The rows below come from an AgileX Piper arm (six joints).
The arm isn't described. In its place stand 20 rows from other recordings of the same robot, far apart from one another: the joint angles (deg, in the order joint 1, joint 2, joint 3, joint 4, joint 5, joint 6), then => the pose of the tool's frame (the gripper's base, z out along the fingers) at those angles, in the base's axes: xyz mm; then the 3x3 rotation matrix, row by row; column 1 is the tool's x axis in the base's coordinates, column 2 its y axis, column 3 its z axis.
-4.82 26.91 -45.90 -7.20 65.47 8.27 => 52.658 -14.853 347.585; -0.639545 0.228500 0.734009; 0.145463 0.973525 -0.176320; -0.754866 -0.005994 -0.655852
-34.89 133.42 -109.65 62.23 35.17 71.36 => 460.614 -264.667 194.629; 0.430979 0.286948 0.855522; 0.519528 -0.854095 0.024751; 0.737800 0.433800 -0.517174
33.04 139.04 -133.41 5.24 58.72 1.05 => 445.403 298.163 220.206; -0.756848 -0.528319 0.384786; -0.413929 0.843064 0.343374; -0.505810 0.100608 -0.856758
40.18 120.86 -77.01 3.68 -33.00 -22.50 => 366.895 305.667 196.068; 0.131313 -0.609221 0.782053; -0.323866 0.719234 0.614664; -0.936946 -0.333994 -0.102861
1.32 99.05 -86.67 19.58 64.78 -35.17 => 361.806 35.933 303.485; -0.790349 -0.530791 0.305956; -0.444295 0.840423 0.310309; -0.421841 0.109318 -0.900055
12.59 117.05 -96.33 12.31 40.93 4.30 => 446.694 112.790 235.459; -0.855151 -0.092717 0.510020; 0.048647 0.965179 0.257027; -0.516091 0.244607 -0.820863
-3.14 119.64 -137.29 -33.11 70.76 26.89 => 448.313 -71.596 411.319; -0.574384 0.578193 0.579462; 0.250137 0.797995 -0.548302; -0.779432 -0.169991 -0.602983
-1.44 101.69 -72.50 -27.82 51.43 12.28 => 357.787 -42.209 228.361; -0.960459 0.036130 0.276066; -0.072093 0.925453 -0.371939; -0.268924 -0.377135 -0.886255
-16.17 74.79 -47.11 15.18 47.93 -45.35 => 229.785 -48.211 245.559; -0.856483 -0.346563 0.382532; -0.338145 0.936639 0.091468; -0.389993 -0.051010 -0.919404
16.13 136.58 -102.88 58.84 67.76 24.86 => 432.851 200.213 133.141; -0.765717 0.631480 -0.122109; 0.310908 0.529608 0.789209; 0.563040 0.566346 -0.601862
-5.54 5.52 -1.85 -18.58 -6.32 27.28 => 63.013 -2.905 227.971; 0.134780 0.041715 0.989997; 0.140627 0.988195 -0.060784; -0.980846 0.147413 0.127323
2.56 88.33 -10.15 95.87 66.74 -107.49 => 138.682 89.449 140.815; -0.838179 -0.520416 0.163166; -0.058014 0.382546 0.922113; -0.542301 0.763430 -0.350834
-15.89 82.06 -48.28 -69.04 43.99 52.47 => 249.377 -132.355 255.220; -0.806597 0.500903 0.313843; 0.099026 0.637950 -0.763684; -0.582747 -0.584907 -0.564171
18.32 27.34 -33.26 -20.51 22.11 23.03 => 96.602 19.344 340.540; -0.175946 -0.176657 0.968419; 0.013037 0.983261 0.181734; -0.984314 0.044600 -0.170698
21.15 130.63 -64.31 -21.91 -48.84 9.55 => 398.637 181.633 80.688; -0.179256 -0.618915 0.764730; -0.163989 0.785243 0.597077; -0.970039 -0.018378 -0.242255
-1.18 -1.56 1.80 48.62 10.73 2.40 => 54.995 11.583 192.867; -0.118407 -0.043671 0.992004; 0.766859 0.630632 0.119296; -0.630799 0.774853 -0.041181
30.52 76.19 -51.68 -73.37 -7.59 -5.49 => 252.545 162.248 316.531; 0.545905 -0.370526 0.751464; -0.807439 0.006782 0.589913; -0.223675 -0.928797 -0.295474
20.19 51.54 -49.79 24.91 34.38 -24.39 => 162.707 82.893 362.022; -0.416434 -0.557096 0.718489; -0.214865 0.828192 0.517621; -0.883411 0.061177 -0.464588
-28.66 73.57 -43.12 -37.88 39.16 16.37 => 191.251 -144.744 245.596; -0.879151 0.411457 0.240408; 0.213465 0.791064 -0.573280; -0.426059 -0.452681 -0.783297
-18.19 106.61 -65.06 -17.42 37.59 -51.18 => 335.522 -127.742 165.407; -0.706507 -0.673165 0.218395; -0.706870 0.656236 -0.263989; 0.034389 -0.340887 -0.939475
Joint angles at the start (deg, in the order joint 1, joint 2, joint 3, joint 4, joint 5, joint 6):
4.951, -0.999, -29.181, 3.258, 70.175, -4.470
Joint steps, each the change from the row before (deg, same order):
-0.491, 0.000, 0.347, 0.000, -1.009, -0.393
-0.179, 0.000, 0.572, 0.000, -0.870, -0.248
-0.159, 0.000, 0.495, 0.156, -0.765, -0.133
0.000, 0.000, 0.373, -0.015, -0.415, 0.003
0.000, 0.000, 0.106, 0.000, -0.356, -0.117
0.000, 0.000, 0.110, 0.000, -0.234, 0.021
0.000, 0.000, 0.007, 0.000, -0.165, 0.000
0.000, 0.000, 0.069, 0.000, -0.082, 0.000
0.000, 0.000, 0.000, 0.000, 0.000, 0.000
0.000, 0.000, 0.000, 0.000, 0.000, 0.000
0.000, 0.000, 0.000, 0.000, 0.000, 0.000
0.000, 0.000, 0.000, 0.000, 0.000, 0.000
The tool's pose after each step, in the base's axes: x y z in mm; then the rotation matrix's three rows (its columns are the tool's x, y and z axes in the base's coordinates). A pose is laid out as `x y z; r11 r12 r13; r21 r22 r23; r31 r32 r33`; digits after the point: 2 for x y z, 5 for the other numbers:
-15.03 3.68 266.73; -0.55289 -0.15743 0.81825; -0.10782 0.98725 0.11710; -0.82625 -0.02348 -0.56281
-13.15 3.83 265.18; -0.54839 -0.15590 0.82156; -0.10925 0.98740 0.11445; -0.82906 -0.02699 -0.55851
-11.56 4.19 263.86; -0.54451 -0.15518 0.82427; -0.10799 0.98753 0.11458; -0.83177 -0.02663 -0.55448
-10.49 4.23 262.63; -0.54398 -0.15463 0.82473; -0.10760 0.98761 0.11420; -0.83217 -0.02662 -0.55388
-9.99 4.25 262.60; -0.54009 -0.15532 0.82715; -0.10903 0.98745 0.11423; -0.83452 -0.02849 -0.55025
-9.58 4.27 262.38; -0.53838 -0.15486 0.82835; -0.10831 0.98753 0.11422; -0.83571 -0.02823 -0.54844
-9.42 4.28 262.57; -0.53610 -0.15464 0.82987; -0.10799 0.98756 0.11426; -0.83722 -0.02837 -0.54614
-9.22 4.29 262.35; -0.53593 -0.15456 0.83000; -0.10790 0.98758 0.11424; -0.83734 -0.02834 -0.54595
-9.22 4.29 262.35; -0.53593 -0.15456 0.83000; -0.10790 0.98758 0.11424; -0.83734 -0.02834 -0.54595
-9.22 4.29 262.35; -0.53593 -0.15456 0.83000; -0.10790 0.98758 0.11424; -0.83734 -0.02834 -0.54595
-9.22 4.29 262.35; -0.53593 -0.15456 0.83000; -0.10790 0.98758 0.11424; -0.83734 -0.02834 -0.54595
-9.22 4.29 262.35; -0.53593 -0.15456 0.83000; -0.10790 0.98758 0.11424; -0.83734 -0.02834 -0.54595

